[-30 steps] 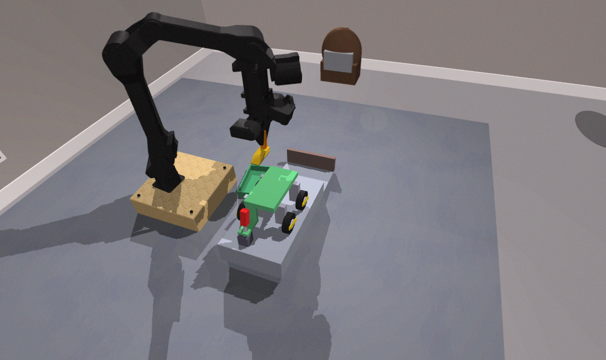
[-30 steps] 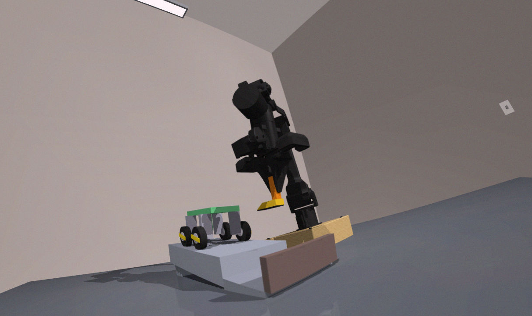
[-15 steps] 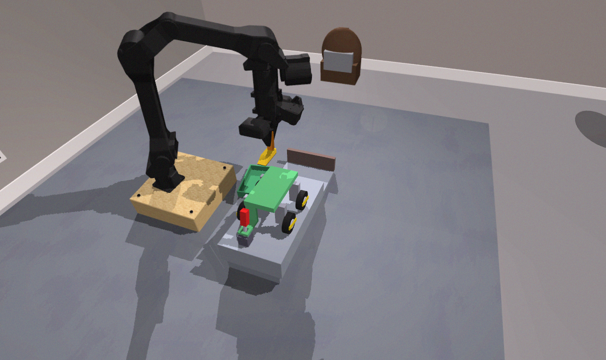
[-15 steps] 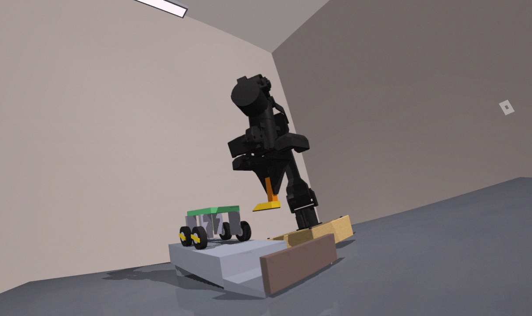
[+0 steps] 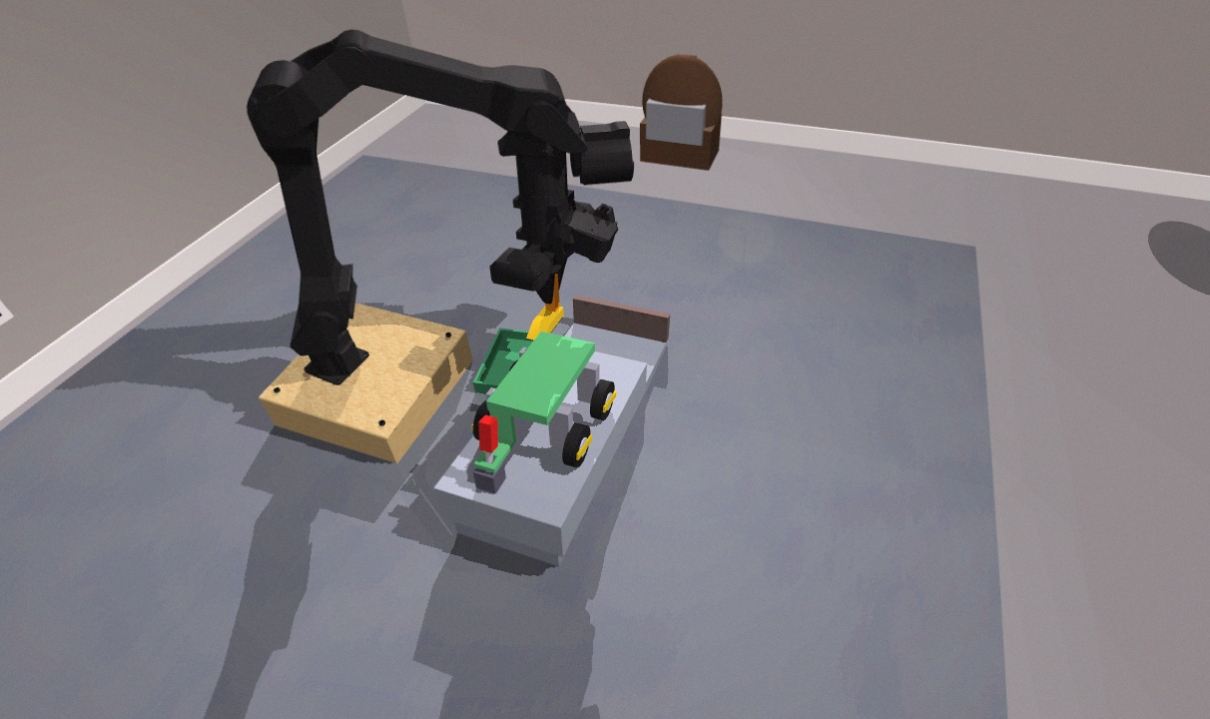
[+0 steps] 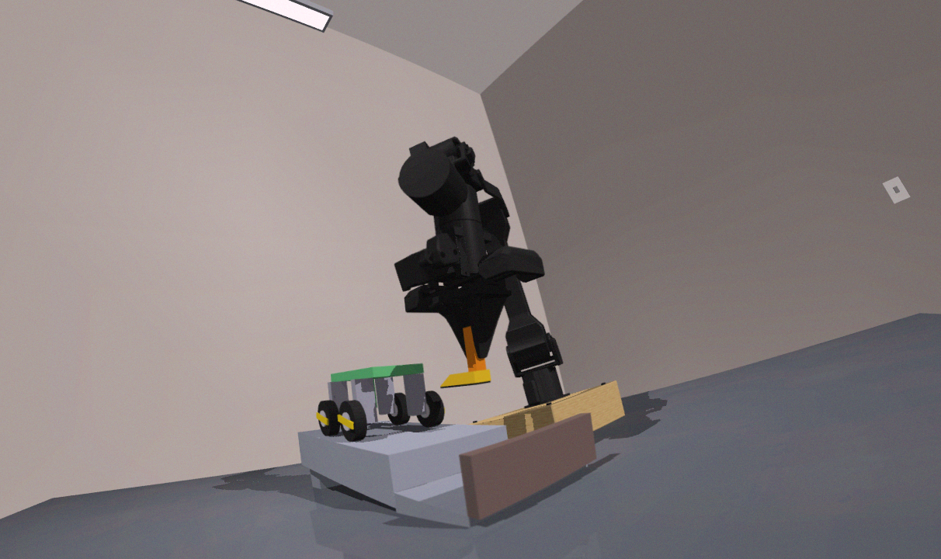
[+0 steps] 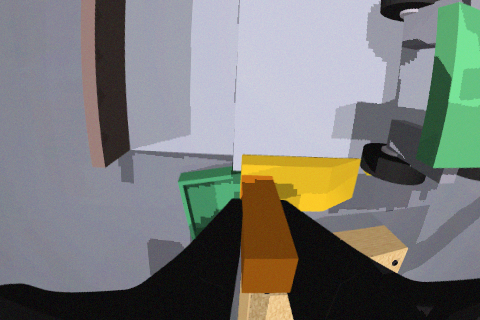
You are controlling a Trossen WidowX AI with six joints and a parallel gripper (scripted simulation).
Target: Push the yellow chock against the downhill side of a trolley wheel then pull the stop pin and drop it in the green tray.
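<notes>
The red-headed stop pin is 240 mm to the right of my gripper tip, 60 mm ahead of it and 10 mm below it. The rest, counted from my gripper tip: yellow chock 20 mm to the right, 10 mm below; then brown board 110 mm to the left, 100 mm below, 50 mm ahead; then green tray 140 mm below, 70 mm behind, 20 mm to the right.
</notes>
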